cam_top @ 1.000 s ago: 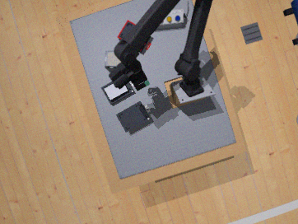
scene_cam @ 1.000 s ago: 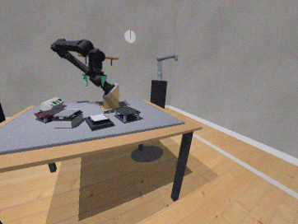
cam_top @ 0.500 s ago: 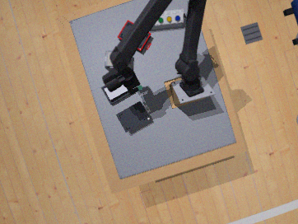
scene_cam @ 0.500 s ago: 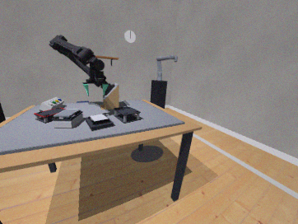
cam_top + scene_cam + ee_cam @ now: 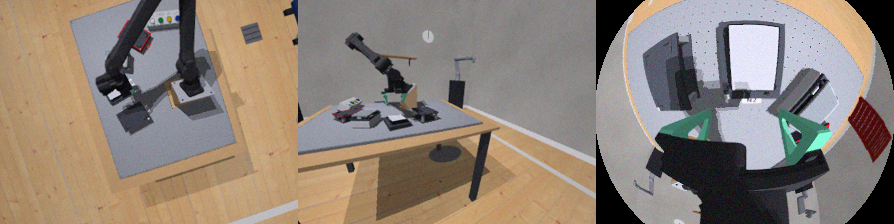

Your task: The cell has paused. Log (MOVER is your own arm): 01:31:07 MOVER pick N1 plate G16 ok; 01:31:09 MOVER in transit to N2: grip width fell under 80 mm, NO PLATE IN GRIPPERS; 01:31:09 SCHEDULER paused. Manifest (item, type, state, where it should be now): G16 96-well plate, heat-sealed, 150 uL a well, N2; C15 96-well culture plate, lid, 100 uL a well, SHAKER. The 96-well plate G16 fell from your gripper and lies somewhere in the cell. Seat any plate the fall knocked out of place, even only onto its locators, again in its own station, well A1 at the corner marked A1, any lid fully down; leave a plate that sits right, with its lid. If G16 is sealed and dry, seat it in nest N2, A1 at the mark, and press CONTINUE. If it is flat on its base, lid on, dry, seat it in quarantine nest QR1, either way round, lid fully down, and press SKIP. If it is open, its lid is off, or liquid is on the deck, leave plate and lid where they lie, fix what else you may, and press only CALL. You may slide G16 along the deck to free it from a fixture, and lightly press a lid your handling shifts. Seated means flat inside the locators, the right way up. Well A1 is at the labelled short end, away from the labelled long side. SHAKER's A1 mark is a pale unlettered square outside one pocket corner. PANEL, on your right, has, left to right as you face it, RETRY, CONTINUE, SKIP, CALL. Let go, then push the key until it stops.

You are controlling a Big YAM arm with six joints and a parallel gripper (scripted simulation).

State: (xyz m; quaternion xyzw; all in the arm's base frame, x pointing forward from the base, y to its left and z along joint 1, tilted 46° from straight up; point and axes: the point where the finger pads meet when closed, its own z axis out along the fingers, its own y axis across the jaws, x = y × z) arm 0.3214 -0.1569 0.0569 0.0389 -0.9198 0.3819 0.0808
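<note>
My hand is 8 cm above the plate G16, 7 cm short of it and 1 cm to the left of it. Round my hand: red-framed nest 27 cm to the right, 15 cm behind, 8 cm below; then lidded plate 16 cm to the right, 5 cm below, 1 cm behind.
</note>
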